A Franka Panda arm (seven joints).
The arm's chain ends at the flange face. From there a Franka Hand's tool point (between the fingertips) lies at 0.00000 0.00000 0.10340 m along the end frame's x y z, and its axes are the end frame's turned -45 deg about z.
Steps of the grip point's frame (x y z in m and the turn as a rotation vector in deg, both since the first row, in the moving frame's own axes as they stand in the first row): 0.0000 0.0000 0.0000 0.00 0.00 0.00; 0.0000 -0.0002 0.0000 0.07 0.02 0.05; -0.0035 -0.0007 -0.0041 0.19 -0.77 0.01; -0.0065 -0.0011 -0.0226 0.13 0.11 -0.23; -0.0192 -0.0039 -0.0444 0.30 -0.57 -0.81; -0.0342 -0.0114 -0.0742 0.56 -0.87 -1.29; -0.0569 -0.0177 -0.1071 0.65 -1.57 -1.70; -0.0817 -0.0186 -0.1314 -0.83 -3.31 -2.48; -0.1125 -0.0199 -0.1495 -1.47 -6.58 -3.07; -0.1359 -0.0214 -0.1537 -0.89 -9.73 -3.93; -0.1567 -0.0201 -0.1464 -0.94 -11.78 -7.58; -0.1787 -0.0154 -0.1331 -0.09 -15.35 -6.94
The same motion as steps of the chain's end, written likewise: 0.0000 0.0000 0.0000 0.00 0.00 0.00; -0.0001 0.0000 0.0000 0.06 -0.04 0.05; -0.0017 0.0012 -0.0041 -0.41 -0.68 0.01; -0.0053 0.0041 -0.0226 0.17 -0.01 -0.23; -0.0152 0.0105 -0.0444 -0.19 -0.62 -0.81; -0.0304 0.0157 -0.0742 -0.22 -1.01 -1.29; -0.0499 0.0265 -0.1071 -0.65 -1.57 -1.70; -0.0679 0.0393 -0.1312 -2.93 -1.75 -2.48; -0.0874 0.0551 -0.1488 -5.69 -3.61 -3.07; -0.1005 0.0671 -0.1522 -7.51 -6.25 -3.93; -0.1124 0.0796 -0.1442 -8.99 -7.67 -7.58; -0.1192 0.0949 -0.1294 -10.92 -10.79 -6.94
